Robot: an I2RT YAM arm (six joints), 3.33 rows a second.
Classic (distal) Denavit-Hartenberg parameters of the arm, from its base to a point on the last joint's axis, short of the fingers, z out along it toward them. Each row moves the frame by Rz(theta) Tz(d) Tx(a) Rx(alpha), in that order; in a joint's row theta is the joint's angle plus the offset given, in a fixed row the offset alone. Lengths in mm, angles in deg.
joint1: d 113.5, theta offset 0, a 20, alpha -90
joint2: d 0, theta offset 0, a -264, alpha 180
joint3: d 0, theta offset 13.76, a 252.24, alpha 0
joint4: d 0, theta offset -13.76, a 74, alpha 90
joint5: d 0, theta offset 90, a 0, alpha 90
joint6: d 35.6, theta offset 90, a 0, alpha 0
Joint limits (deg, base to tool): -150..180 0..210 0..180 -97..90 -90..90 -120..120
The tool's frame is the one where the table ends.
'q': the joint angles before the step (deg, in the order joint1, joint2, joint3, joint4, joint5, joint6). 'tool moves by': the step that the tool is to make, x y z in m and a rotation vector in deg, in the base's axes. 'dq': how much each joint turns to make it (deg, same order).
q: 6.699, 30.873, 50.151, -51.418, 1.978, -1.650
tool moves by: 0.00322, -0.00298, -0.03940, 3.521, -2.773, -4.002
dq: -1.816, -5.684, -11.257, 8.545, 0.238, 3.889
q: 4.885, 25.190, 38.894, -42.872, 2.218, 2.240
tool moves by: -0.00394, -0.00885, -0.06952, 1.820, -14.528, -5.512
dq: -5.051, -17.638, -22.053, 18.950, -0.002, 1.311
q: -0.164, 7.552, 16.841, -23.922, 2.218, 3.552
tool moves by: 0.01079, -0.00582, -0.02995, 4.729, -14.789, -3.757
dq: -3.082, -6.577, -13.115, 20.985, 0.021, 5.202
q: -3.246, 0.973, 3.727, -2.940, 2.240, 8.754
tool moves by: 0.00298, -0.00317, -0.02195, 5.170, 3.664, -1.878
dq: -1.489, -0.114, -3.257, -1.075, 0.194, 4.917
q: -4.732, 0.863, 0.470, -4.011, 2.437, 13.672
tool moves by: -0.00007, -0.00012, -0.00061, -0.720, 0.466, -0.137
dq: -0.002, 0.022, 0.021, -0.371, 0.195, -0.744
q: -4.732, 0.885, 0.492, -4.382, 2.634, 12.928
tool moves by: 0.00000, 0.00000, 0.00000, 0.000, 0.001, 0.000
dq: 0.000, 0.001, 0.000, -0.001, 0.000, 0.000
